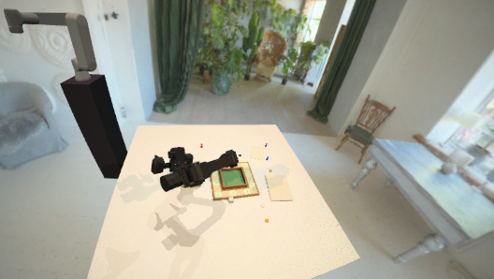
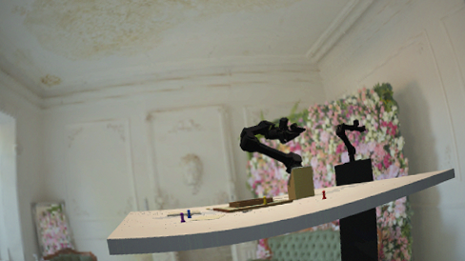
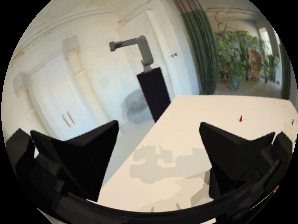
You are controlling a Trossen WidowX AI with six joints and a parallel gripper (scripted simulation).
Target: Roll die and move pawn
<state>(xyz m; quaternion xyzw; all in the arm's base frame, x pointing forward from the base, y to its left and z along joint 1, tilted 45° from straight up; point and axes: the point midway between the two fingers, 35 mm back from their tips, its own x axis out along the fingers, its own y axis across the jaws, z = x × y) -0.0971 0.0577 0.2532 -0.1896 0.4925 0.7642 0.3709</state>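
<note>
Right now the white die is 340 mm ahead of my gripper tip, 20 mm to the right of it and 330 mm below it. Round my gripper tip: yellow pawn 320 mm ahead, 250 mm to the left, 310 mm below; then red pawn 140 mm ahead, 460 mm to the left, 330 mm below; then green dice tray 360 mm ahead, 140 mm to the left, 330 mm below.
</note>
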